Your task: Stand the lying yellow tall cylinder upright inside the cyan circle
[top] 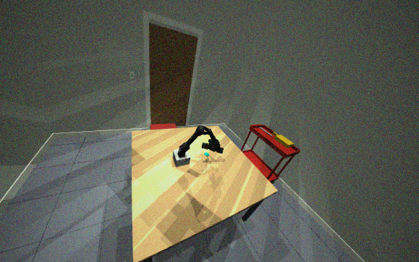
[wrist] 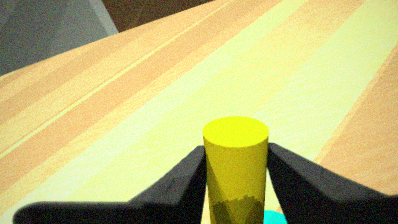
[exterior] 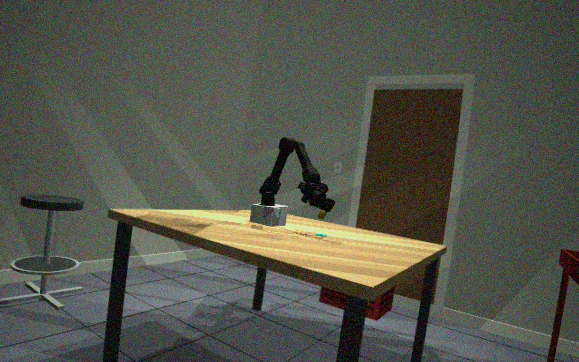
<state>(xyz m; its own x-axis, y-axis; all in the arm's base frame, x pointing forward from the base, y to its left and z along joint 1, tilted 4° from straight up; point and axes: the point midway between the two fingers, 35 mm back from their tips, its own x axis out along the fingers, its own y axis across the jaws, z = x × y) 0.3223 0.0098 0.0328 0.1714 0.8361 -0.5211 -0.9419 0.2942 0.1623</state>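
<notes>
My gripper tip is now 130 mm above the cyan circle, 20 mm to the left of it and 10 mm short of it. Round my gripper tip: yellow tall cylinder 20 mm below, 10 mm to the right.
</notes>
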